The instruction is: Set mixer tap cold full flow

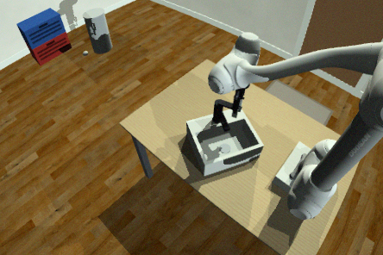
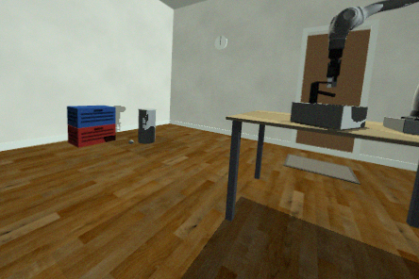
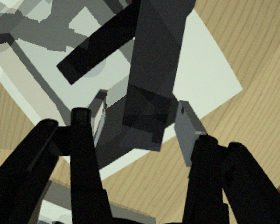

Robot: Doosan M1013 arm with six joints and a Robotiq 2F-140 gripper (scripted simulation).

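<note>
Now: the lever 4 cm ahead of my hand and 1 cm to the left of it. The rest, counted from my hand: white sink basin 1 cm behind, 8 cm to the left, 23 cm below.
</note>
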